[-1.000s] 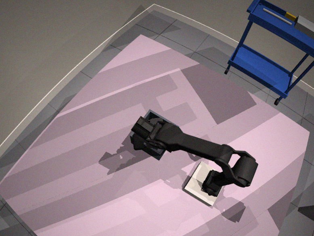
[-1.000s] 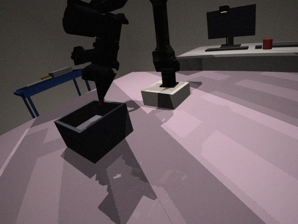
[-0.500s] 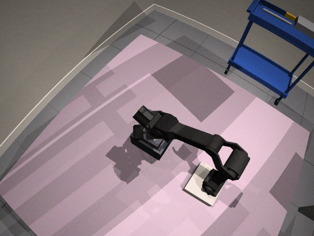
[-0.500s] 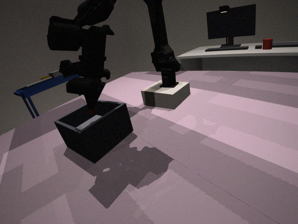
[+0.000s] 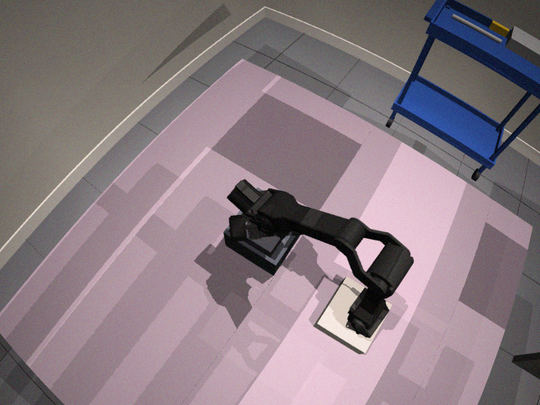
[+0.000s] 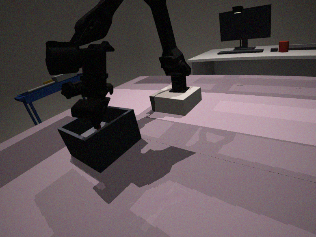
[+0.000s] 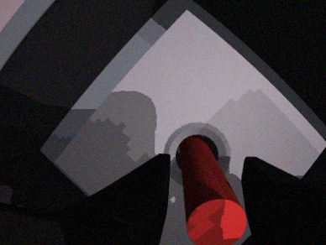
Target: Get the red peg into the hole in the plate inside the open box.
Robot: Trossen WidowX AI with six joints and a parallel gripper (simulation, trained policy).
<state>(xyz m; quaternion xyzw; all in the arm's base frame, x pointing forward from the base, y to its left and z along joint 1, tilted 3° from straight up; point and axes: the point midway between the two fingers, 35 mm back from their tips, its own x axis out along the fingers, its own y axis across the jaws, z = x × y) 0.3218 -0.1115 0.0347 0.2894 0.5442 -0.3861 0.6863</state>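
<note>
Right now the red peg is 10 mm below my gripper tip. From my gripper tip the other things lie so: grey plate 30 mm below; dark box 50 mm below.
</note>
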